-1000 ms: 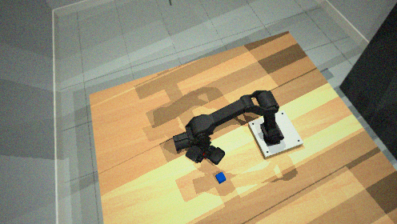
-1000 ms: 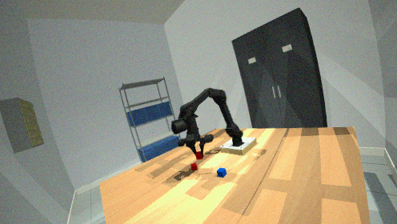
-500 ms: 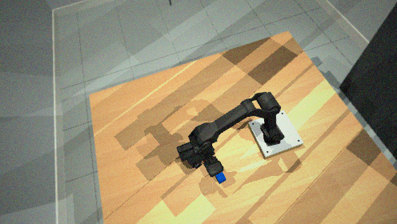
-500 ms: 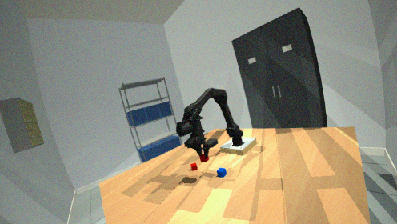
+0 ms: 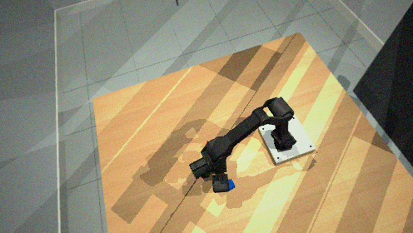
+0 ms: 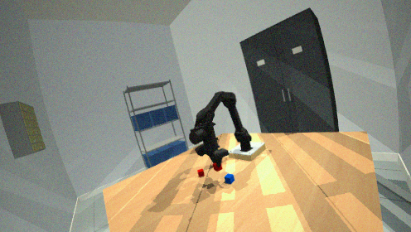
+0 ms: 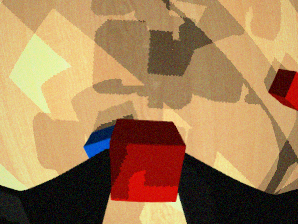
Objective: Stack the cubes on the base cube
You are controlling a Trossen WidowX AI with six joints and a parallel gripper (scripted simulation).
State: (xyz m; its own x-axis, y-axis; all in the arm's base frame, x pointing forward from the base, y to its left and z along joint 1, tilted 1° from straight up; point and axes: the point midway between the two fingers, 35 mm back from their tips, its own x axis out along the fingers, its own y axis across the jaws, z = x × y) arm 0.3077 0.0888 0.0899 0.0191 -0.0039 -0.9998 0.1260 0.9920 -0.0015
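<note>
The blue cube is 30 mm behind my gripper tip, 30 mm to the left of it and 80 mm below it.
</note>
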